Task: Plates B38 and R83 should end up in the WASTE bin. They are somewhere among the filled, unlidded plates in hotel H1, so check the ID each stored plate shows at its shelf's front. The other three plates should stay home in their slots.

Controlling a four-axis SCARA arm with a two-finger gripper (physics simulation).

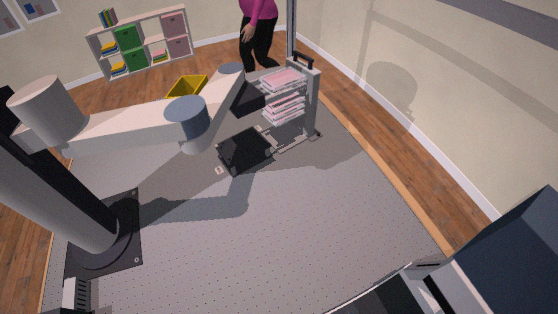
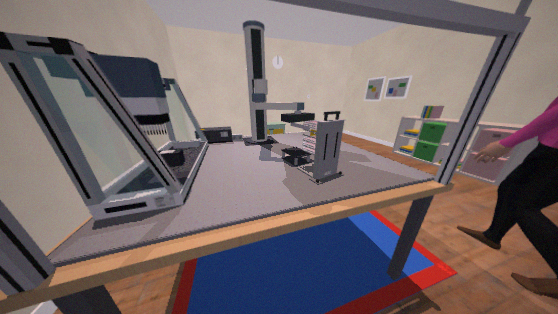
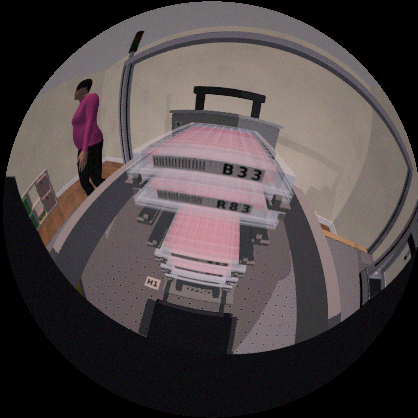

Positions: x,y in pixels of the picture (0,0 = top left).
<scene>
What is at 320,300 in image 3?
My gripper.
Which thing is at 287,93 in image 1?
My gripper.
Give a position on a plate B33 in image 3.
At 222,157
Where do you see a plate R83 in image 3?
209,203
</scene>
